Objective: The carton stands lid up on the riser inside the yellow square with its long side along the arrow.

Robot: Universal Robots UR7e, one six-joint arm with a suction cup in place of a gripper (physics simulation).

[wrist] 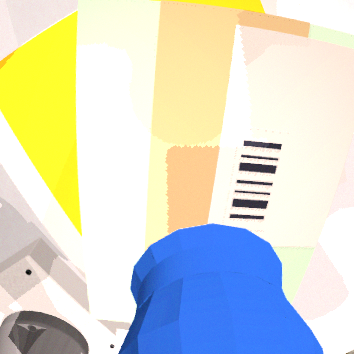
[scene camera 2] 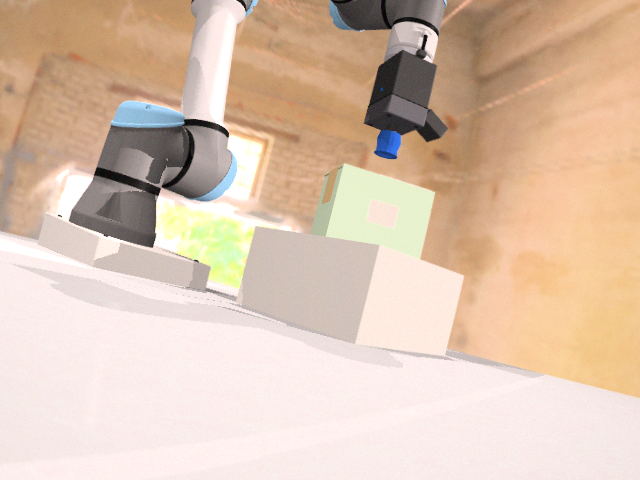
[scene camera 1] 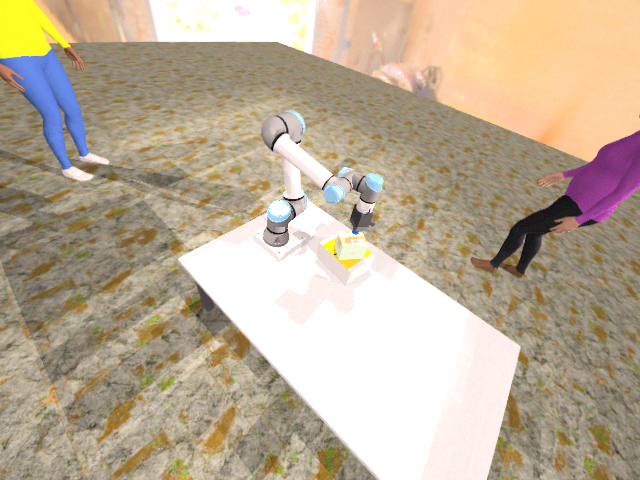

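Observation:
The pale green carton [scene camera 1: 352, 250] [scene camera 2: 348, 206] [wrist: 112, 150] stands upright on the white riser [scene camera 1: 334, 265] [scene camera 2: 310, 281]. Its top face, with a tan tape strip and a barcode label, faces up. The yellow square [scene camera 1: 345, 263] [wrist: 42, 100] shows around the carton's base on the riser's top. A small dark mark shows beside the carton in scene camera 1; the arrow is mostly hidden, so I cannot tell its direction. My blue suction cup [scene camera 1: 355, 232] [scene camera 2: 386, 155] [wrist: 210, 237] is above the carton's top, with a visible gap in scene camera 2, and holds nothing.
The riser stands on the white table [scene camera 1: 382, 356] [scene camera 2: 258, 408], near its far long edge. The arm's base plate [scene camera 1: 281, 251] [scene camera 2: 149, 266] is left of the riser. One person stands beyond the table at the right, another at the far left.

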